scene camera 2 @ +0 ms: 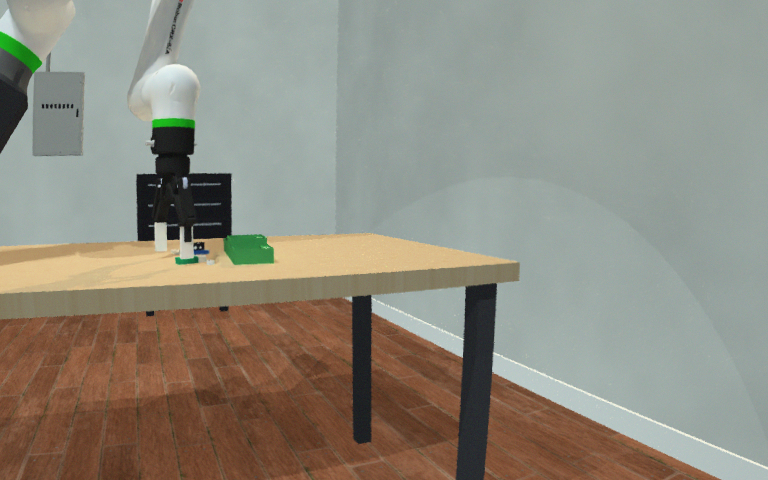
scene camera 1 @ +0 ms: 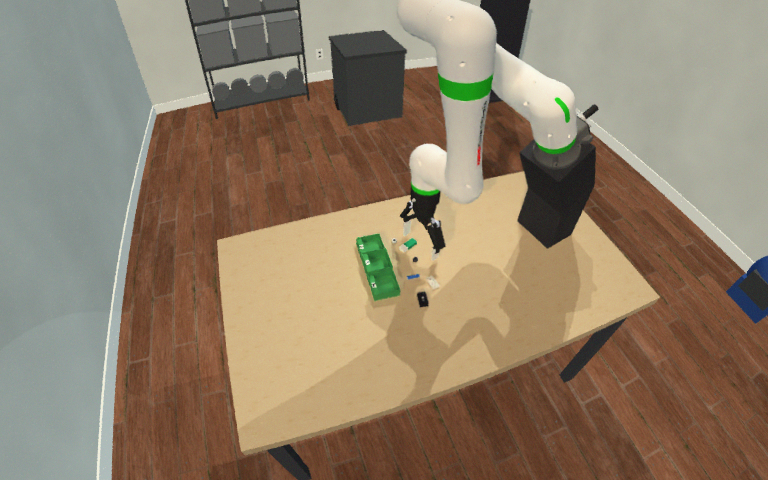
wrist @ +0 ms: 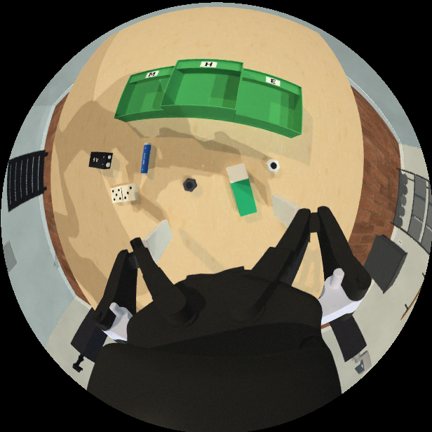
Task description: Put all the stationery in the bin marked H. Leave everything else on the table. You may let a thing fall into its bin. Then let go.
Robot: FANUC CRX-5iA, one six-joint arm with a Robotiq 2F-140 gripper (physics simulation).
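Places are measured from the arm's base along level axes (x ahead, y left, z up), in millimetres.
Where they show: gripper, between the fingertips: [scene camera 2: 173, 254] [scene camera 1: 420, 245]; arm's base, origin of its link: [scene camera 1: 556, 149].
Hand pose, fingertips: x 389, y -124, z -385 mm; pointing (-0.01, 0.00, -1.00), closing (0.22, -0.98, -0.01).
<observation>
Things, the pixels of their centre, and the offset from my fingertips. "pt": a spot on its surface instead. Level surfaces: height alone.
- eraser, middle of its body: [scene camera 2: 191, 259] [scene camera 1: 408, 245] dx +34, dy -28, dz -9 mm
- small blue printed stick, middle of its body: [scene camera 2: 200, 252] [scene camera 1: 412, 276] dx +84, dy +101, dz -11 mm
- Bin H, a spot on its surface: [scene camera 1: 378, 260] pt dx +157, dy -9, dz -9 mm
- table, height of its surface: dz -16 mm
- black 9V battery, middle of its body: [scene camera 2: 198, 246] [scene camera 1: 422, 298] dx +100, dy +195, dz -7 mm
- domino, middle of its body: [scene camera 1: 432, 282] dx +36, dy +150, dz -12 mm
- dark hexagonal piece, middle of its body: [scene camera 1: 415, 259] dx +41, dy +39, dz -12 mm
- small white piece, middle of its body: [scene camera 1: 394, 240] dx +67, dy -70, dz -12 mm
An eraser [scene camera 1: 410, 243] [scene camera 2: 181, 261] [wrist: 243, 197] with a green sleeve and a white end lies flat on the table. A small blue printed stick [scene camera 1: 413, 276] [scene camera 2: 201, 252] [wrist: 145, 158] lies between the 9V battery and the bins; its kind is unclear. Bin H [scene camera 1: 378, 260] [wrist: 200, 111] is the middle one of three joined green bins and looks empty. My gripper [scene camera 1: 421, 242] [scene camera 2: 173, 253] [wrist: 219, 216] is wide open and empty, low over the table. In the wrist view the eraser lies ahead of the fingertips, nearer the right one.
Bin M [wrist: 142, 97] and bin E [wrist: 270, 107] flank bin H. On the table [scene camera 1: 294, 339] are a black 9V battery [scene camera 1: 423, 299] [wrist: 101, 160], a domino [scene camera 1: 433, 281] [wrist: 123, 193], a dark hexagonal piece [scene camera 1: 415, 259] [wrist: 189, 184] and a small white piece [scene camera 1: 394, 241] [wrist: 278, 166] with a dark centre.
</observation>
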